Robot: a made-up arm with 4 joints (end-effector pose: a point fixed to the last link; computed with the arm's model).
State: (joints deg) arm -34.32 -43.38 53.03 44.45
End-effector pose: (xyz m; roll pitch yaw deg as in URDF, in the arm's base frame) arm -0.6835 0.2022 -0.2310 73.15 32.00 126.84
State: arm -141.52 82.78 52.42 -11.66
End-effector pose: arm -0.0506 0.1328 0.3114 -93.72 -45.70 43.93
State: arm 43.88 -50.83 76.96 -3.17
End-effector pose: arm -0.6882 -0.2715 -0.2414 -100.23 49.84 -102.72
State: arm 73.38 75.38 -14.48 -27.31
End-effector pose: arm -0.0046 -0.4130 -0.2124 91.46 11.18 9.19
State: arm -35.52 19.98 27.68 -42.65
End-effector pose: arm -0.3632 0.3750 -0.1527 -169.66 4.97 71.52
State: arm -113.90 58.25 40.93 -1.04
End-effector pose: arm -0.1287 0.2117 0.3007 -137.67 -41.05 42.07
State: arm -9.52 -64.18 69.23 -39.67
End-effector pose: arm -0.7112 -0.0823 -0.3351 139.31 69.74 117.91
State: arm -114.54 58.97 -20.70 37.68
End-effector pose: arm -0.0623 0.1984 0.3267 -133.58 -28.32 -34.96
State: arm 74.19 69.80 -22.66 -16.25
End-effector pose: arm -0.0151 -0.4019 -0.2384 83.67 14.83 20.84
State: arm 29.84 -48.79 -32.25 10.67
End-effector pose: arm -0.7575 -0.1555 -0.3625 147.74 -9.74 136.37
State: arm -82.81 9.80 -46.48 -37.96
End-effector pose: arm -0.4113 0.3516 0.3036 -28.51 -58.12 -70.17
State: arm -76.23 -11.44 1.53 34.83
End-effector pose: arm -0.5412 0.3560 0.1681 56.26 -61.87 139.23
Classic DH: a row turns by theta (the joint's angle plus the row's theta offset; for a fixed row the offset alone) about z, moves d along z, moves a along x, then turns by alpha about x. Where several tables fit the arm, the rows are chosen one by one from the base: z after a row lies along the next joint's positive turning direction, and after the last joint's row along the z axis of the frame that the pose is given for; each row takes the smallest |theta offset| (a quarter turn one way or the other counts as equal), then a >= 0, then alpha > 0; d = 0 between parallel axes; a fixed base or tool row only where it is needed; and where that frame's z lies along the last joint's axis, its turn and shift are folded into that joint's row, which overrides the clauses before.
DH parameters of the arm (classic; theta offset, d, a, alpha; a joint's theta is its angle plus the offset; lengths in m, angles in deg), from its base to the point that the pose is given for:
base (fixed): -90 0.0019 0.0614 90
joint 1: -0.17 0.3618 0.109 88.73
joint 2: 0 0.3138 -0.3953 -88.73
joint 3: -74.86 0.1218 0.0472 -97.22
joint 4: -45.87 -0.0101 -0.0003 -94.56
tool (fixed): 100.24 0.0282 0 0

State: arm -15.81 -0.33 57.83 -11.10
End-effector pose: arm -0.4786 0.2481 -0.2714 149.03 47.62 91.73
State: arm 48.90 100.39 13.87 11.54
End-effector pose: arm 0.0194 -0.4050 -0.1931 76.94 8.58 -18.15
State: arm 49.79 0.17 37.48 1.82
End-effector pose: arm -0.4708 -0.1829 -0.4201 -105.44 86.44 -151.02
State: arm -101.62 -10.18 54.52 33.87
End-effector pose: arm -0.5253 0.2318 0.2878 82.49 -40.00 109.15
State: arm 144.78 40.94 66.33 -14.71
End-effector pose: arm -0.2376 -0.4308 0.1609 1.78 -40.90 -75.78
